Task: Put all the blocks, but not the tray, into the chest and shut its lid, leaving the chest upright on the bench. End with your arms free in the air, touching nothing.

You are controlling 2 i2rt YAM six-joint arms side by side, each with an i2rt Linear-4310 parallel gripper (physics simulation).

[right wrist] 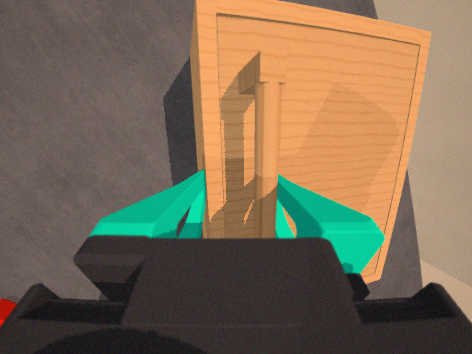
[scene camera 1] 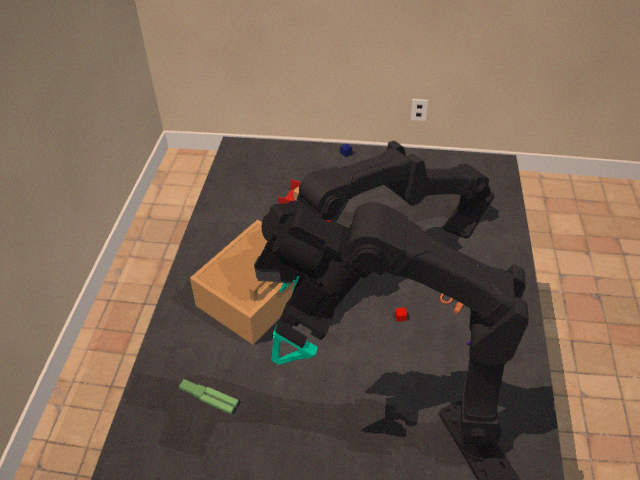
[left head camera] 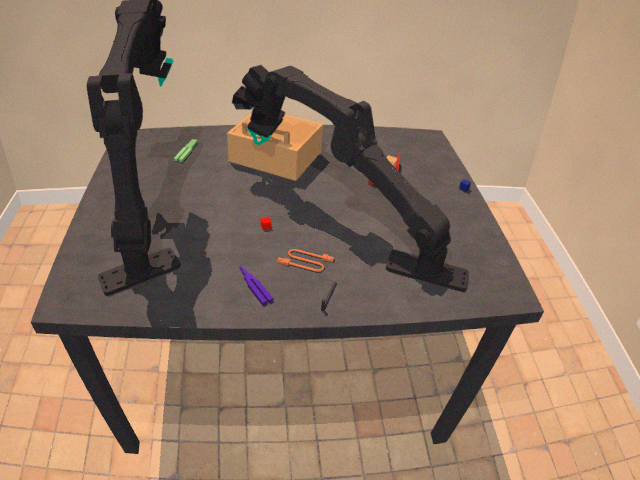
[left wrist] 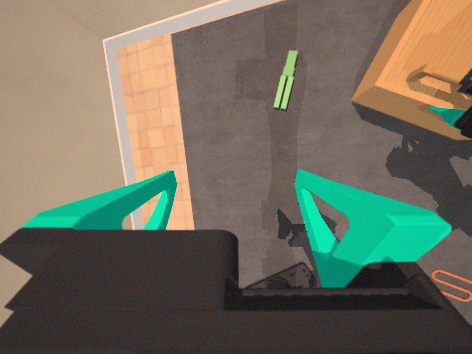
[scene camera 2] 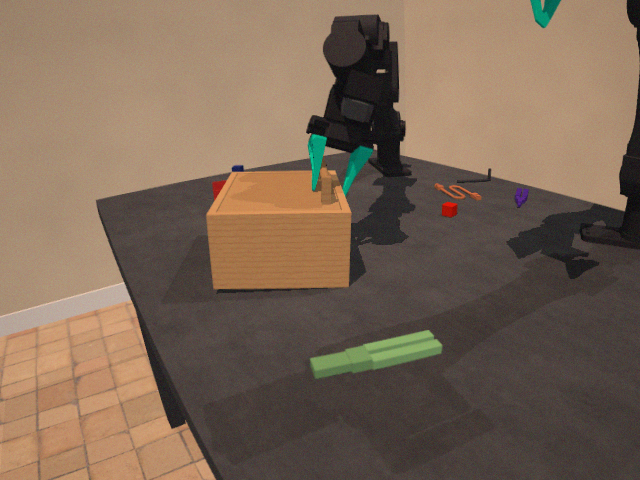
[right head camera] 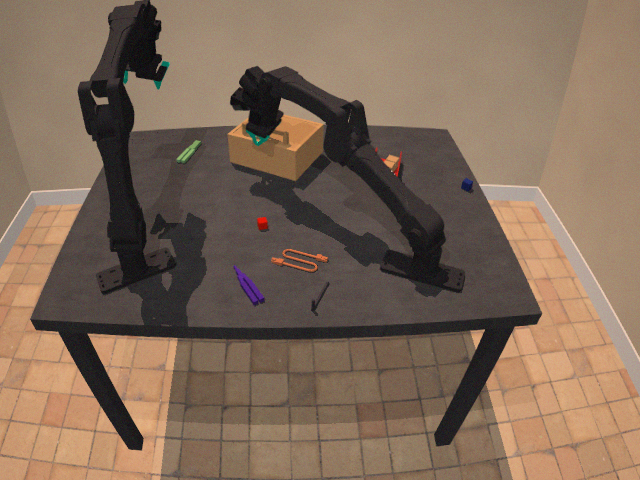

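Seen in the pictures: left gripper, between the fingertips: [scene camera 1: 283, 341] [left head camera: 144, 81] [left wrist: 235, 176] [scene camera 2: 583, 11] [right head camera: 142, 84]; right gripper, between the fingertips: [right wrist: 236, 177] [scene camera 1: 274, 284] [left head camera: 260, 139] [left wrist: 442, 95] [right head camera: 260, 139]; left arm's base, origin of its link: [scene camera 1: 477, 447] [left head camera: 138, 272] [left wrist: 278, 285] [scene camera 2: 637, 242] [right head camera: 135, 271]; right arm's base, origin of its link: [scene camera 1: 469, 212] [left head camera: 427, 271] [scene camera 2: 388, 168] [right head camera: 423, 272].
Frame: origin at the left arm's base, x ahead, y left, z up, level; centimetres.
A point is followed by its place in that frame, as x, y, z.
The wooden chest [left head camera: 263, 157] @(22.2, -46.6, 5.0) [right head camera: 263, 159] @(22.2, -46.6, 4.4) [scene camera 2: 279, 250] @(37.4, -47.7, 5.8) stands upright, its lid [right wrist: 325, 65] @(34.1, -48.5, 10.5) lying flat within the rim. My right gripper [right wrist: 236, 177] @(24.9, -47.2, 9.6) [left head camera: 258, 142] @(24.9, -47.2, 9.6) is shut across the lid's handle [scene camera 2: 326, 188] @(30.7, -44.3, 12.3) and the chest's near wall, one finger inside the rim, the other outside. My left gripper [left wrist: 235, 176] @(32.3, -15.9, 32.9) [right head camera: 142, 84] @(32.3, -15.9, 32.9) is open and empty, high above the bench. A red block [left head camera: 265, 223] @(-1.5, -33.9, 2.0) [scene camera 2: 449, 209] @(0.6, -34.4, 1.5) lies mid-bench. A blue block [left head camera: 464, 184] @(-14.2, -94.5, 2.3) [scene camera 1: 345, 149] @(-13.0, -94.5, 2.6) lies near the right edge. A wood-coloured block [right head camera: 391, 162] @(3.9, -79.5, 3.6) sits at the red tray [right head camera: 400, 162] @(2.4, -81.3, 3.9), partly hidden by the right arm. The chest's inside is hidden.
Green tongs-like tool [left head camera: 186, 150] @(44.5, -30.8, 1.2) [scene camera 2: 377, 354] @(46.1, -31.1, 1.1) lies left of the chest. An orange cable [left head camera: 306, 260] @(-16.3, -36.2, 0.4), a purple tool [left head camera: 255, 286] @(-18.3, -21.7, 1.1) and a dark hooked rod [left head camera: 328, 296] @(-28.3, -33.9, 0.5) lie near the front edge. The right arm reaches over the bench from the right.
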